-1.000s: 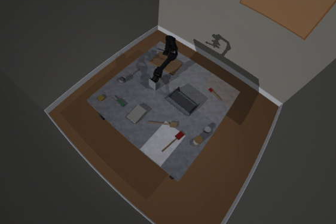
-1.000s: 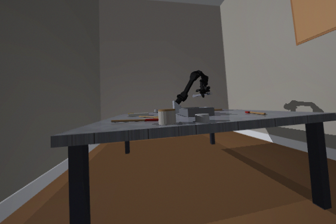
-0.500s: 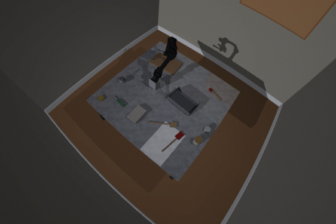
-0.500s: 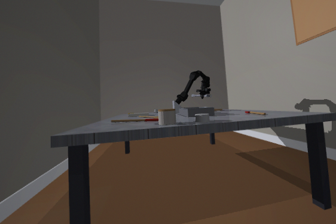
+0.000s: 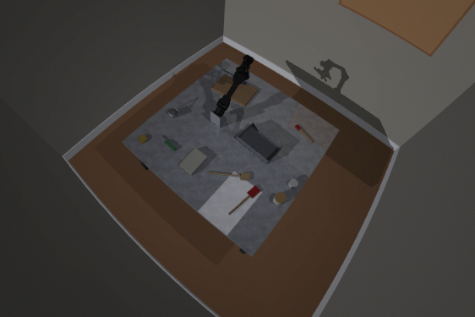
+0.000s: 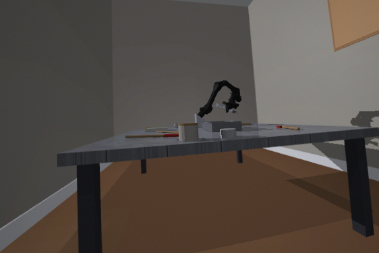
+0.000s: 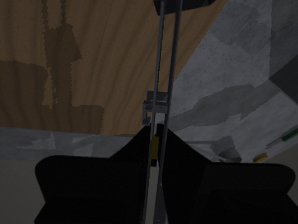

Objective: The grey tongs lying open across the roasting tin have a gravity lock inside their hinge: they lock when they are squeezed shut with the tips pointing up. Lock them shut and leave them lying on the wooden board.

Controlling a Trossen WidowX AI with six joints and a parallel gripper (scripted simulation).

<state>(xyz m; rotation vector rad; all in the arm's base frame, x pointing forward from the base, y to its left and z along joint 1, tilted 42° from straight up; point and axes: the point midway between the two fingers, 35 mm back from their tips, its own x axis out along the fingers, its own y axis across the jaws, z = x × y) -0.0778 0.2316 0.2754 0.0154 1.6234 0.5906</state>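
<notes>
My gripper tip is now 4 cm to the right of the wooden board and 13 cm above it. From my gripper tip the other things lie so: green-handled tool 14 cm behind, 73 cm to the right, 13 cm below; beige block 14 cm ahead, 75 cm to the right, 12 cm below; roasting tin 47 cm ahead, 34 cm to the right, 11 cm below.
</notes>
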